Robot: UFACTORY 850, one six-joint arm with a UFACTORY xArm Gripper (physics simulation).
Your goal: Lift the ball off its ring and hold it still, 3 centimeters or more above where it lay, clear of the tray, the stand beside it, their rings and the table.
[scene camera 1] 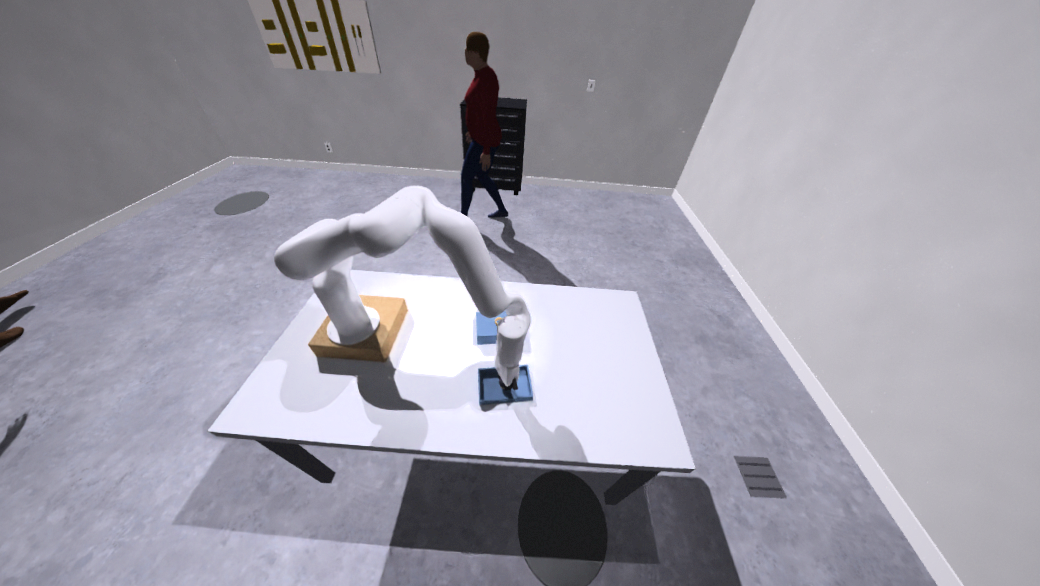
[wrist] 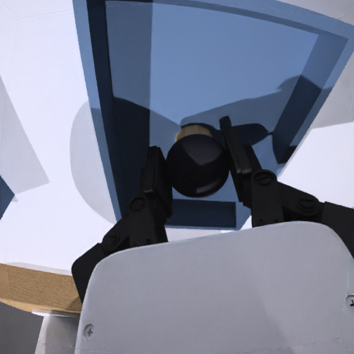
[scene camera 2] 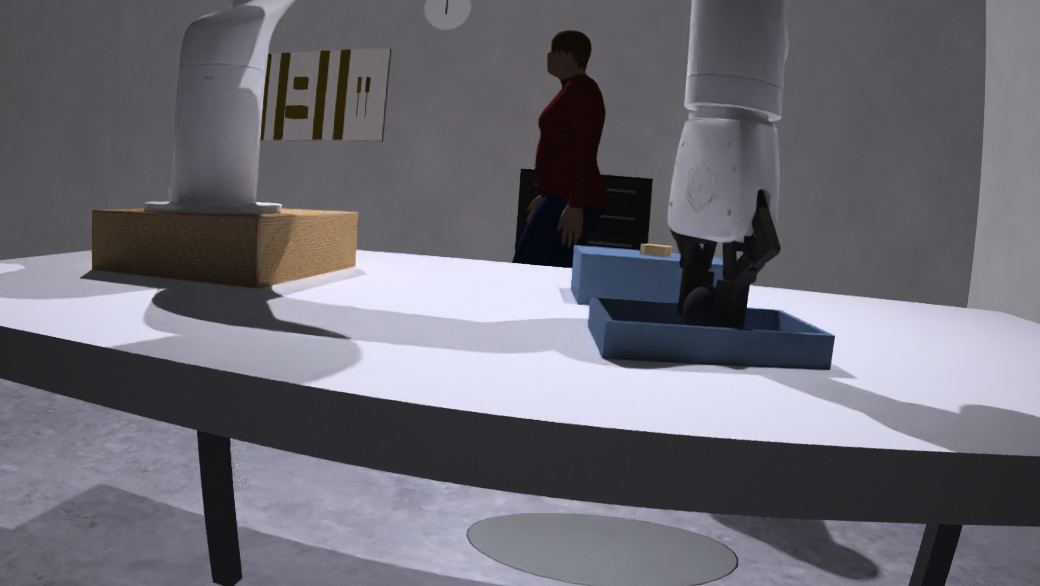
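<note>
A dark ball (scene camera 2: 698, 305) (wrist: 197, 166) sits low inside the blue tray (scene camera 1: 494, 402) (scene camera 2: 655, 345) (wrist: 98, 130). Part of its tan ring (wrist: 194, 131) shows behind the ball in the wrist view; any gap between ball and ring is hidden. My gripper (scene camera 1: 507, 387) (scene camera 2: 713, 302) (wrist: 194, 152) points down into the tray and is shut on the ball, a black finger against each side. The blue stand (scene camera 1: 486, 329) (scene camera 2: 618, 272) is behind the tray, with a tan ring (scene camera 1: 498, 320) (scene camera 2: 655, 249) on top. In scene camera 1 the gripper hides the ball.
The tray walls stand around the fingers. The arm's base is on a wooden block (scene camera 1: 349, 352) (scene camera 2: 174, 247) (wrist: 40, 285) at the left of the white table (scene camera 1: 596, 349) (scene camera 2: 436, 378). A person (scene camera 1: 481, 109) (scene camera 2: 571, 138) is beyond the table, by a black cabinet (scene camera 1: 513, 138) (scene camera 2: 629, 203).
</note>
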